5 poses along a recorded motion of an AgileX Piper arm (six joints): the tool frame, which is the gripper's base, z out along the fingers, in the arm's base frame.
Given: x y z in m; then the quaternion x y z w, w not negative.
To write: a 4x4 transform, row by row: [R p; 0 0 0 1], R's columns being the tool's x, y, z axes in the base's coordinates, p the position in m. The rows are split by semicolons. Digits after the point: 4 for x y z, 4 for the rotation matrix.
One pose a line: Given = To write
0.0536 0.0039 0.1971 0.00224 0.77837 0.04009 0.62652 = -0.2149 -0.0467 0.9755 0.0536; 0.0537 0.9968 0.0596 0.0039; -0.9751 0.0652 -0.2117 0.1971; 0 0 0 1
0.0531 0.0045 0.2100 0.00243 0.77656 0.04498 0.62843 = -0.2101 -0.0528 0.9762 0.0531; 0.0603 0.9959 0.0668 0.0045; -0.9758 0.0729 -0.2061 0.2100; 0 0 0 1
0.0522 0.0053 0.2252 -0.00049 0.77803 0.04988 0.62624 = -0.2156 -0.0632 0.9744 0.0522; 0.0617 0.9950 0.0782 0.0053; -0.9745 0.0770 -0.2107 0.2252; 0 0 0 1
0.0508 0.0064 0.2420 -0.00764 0.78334 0.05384 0.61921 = -0.2330 -0.0786 0.9693 0.0508; 0.0547 0.9941 0.0938 0.0064; -0.9709 0.0749 -0.2274 0.2420; 0 0 0 1
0.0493 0.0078 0.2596 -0.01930 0.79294 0.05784 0.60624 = -0.2642 -0.1007 0.9592 0.0493; 0.0395 0.9926 0.1151 0.0078; -0.9637 0.0683 -0.2583 0.2596; 0 0 0 1
